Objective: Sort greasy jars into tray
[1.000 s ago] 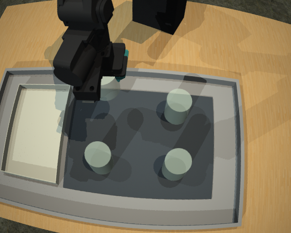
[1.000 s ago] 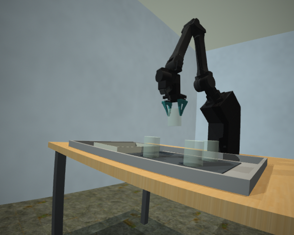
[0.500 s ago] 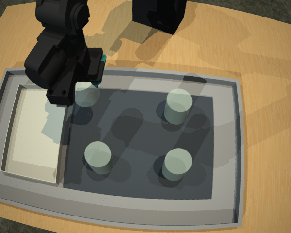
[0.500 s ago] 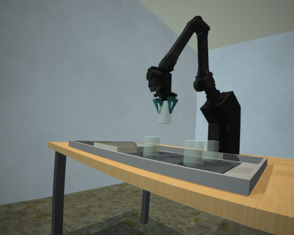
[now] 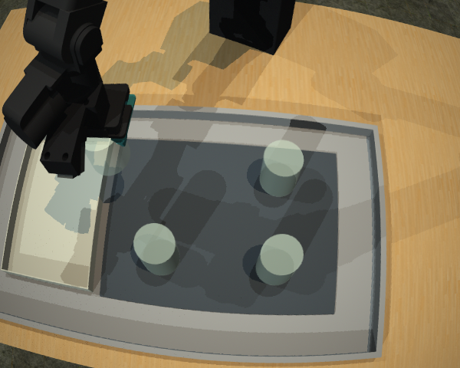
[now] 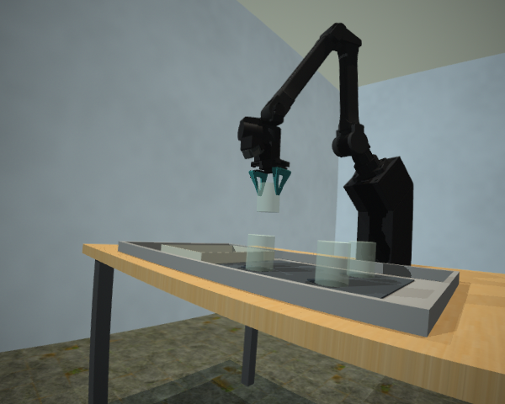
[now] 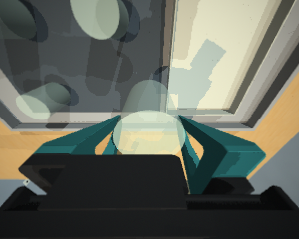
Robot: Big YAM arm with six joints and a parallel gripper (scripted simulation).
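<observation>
Right now my hand is 200 mm above the cream tray, 150 mm to the left of it and 30 mm short of it. Round my hand: dark mat 210 mm below, 170 mm to the left, 50 mm ahead; grey steel table top 210 mm below, 60 mm to the left, 60 mm ahead.
</observation>
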